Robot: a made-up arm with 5 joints.
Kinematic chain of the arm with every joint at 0, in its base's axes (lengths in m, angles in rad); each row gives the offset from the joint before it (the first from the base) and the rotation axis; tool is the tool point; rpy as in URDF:
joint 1: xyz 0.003 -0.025 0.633 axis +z
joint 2: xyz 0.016 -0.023 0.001 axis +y
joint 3: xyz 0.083 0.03 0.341 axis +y
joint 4: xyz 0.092 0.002 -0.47 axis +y
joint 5: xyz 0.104 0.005 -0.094 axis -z
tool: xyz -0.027 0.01 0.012 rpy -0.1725 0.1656 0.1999
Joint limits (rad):
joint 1: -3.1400..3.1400
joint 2: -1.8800..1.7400
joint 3: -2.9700..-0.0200
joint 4: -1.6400..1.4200
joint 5: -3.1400..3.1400
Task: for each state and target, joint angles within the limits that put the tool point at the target. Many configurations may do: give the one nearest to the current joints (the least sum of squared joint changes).
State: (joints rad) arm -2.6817 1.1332 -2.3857 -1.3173 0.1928
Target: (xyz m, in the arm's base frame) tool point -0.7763 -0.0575 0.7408
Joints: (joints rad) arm -3.1378 1.0980 -2.3138 -1.6130 0.2147
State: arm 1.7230 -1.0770 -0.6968 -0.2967 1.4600
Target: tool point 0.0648 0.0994 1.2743
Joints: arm 0.8073 -1.1033 -0.8815 -0.2834 1.5320
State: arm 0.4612 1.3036 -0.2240 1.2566 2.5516
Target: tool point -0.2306 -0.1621 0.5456
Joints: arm 0.6056 1.7074 -0.0200 1.4164 2.5674
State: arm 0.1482 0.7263 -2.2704 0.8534 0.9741
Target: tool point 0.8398 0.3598 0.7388
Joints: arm 0.3856 0.8139 -2.1234 0.8976 0.9575
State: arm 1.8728 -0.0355 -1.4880 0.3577 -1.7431
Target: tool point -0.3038 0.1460 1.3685
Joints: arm 2.6732 -0.5575 -1.4744 0.2967 -1.7023
